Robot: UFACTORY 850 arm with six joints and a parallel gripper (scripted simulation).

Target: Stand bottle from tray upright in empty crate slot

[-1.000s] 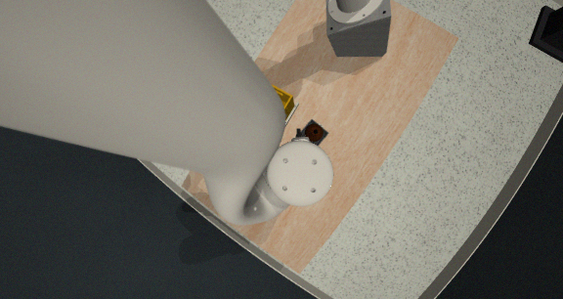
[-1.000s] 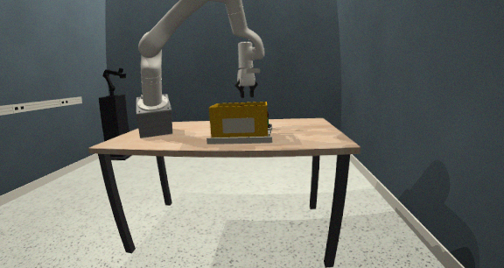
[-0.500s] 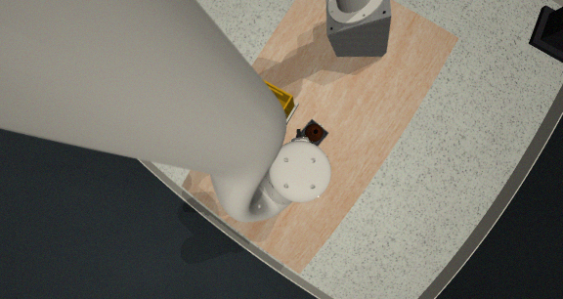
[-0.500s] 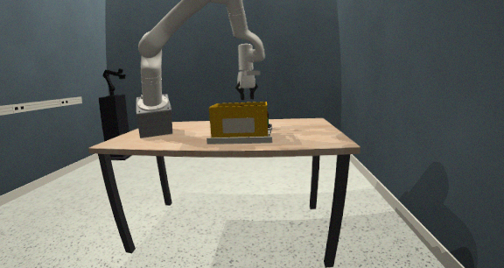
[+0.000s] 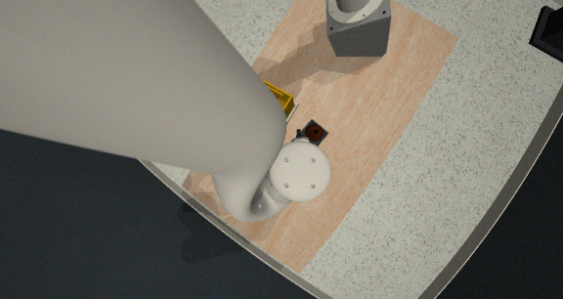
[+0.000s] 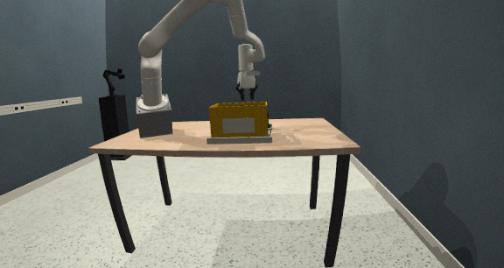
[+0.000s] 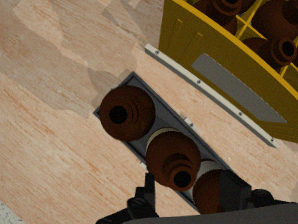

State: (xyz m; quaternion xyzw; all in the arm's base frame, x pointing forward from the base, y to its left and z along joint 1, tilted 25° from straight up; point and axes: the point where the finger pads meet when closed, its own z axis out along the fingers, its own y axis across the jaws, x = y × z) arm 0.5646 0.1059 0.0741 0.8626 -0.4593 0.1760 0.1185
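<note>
My hand is 11 cm above the brown bottle. The rest, counted from my hand: dark tray: 18 cm below; then yellow crate: 4 cm behind, 22 cm to the right, 11 cm below.
</note>
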